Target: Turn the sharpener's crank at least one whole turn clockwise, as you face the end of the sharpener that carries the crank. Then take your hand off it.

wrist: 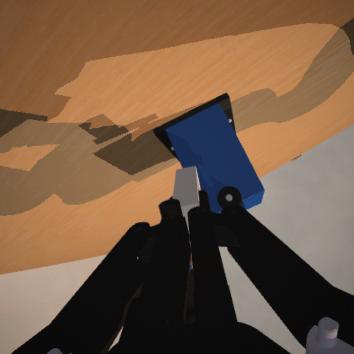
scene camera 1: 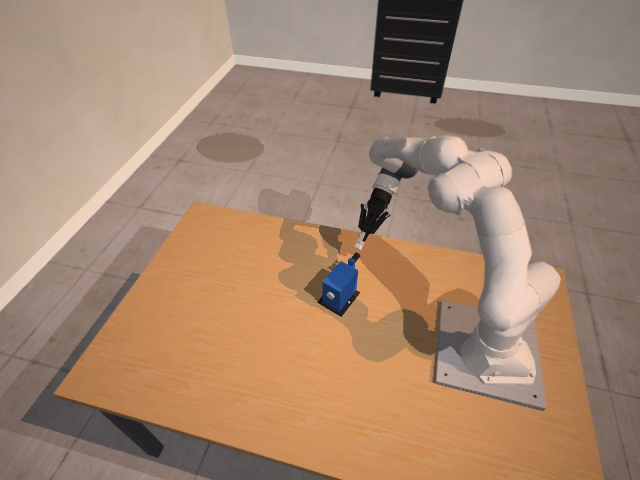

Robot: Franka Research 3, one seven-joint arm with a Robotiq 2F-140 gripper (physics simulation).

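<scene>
The blue sharpener (scene camera 1: 339,283) (wrist: 215,150) stands upright on its black base plate (scene camera 1: 342,310) (wrist: 226,103) on the table. A pale round disc (scene camera 1: 330,295) is on its near end in the scene view. The crank's black knob (scene camera 1: 356,256) (wrist: 229,198) is at the far end, on a short blue arm (scene camera 1: 352,262) that points up. My gripper (scene camera 1: 359,242) (wrist: 188,182) is shut and empty. Its pale fingertips show slightly above and beyond the knob in the scene view, with a small gap, and left of it in the wrist view. Black fingers hide part of the crank end in the wrist view.
The wooden table (scene camera 1: 206,351) (wrist: 165,75) carries my arm's grey mounting plate (scene camera 1: 449,356) at the right. The table's far edge runs just behind the gripper. A black drawer cabinet (scene camera 1: 413,50) stands on the floor by the back wall.
</scene>
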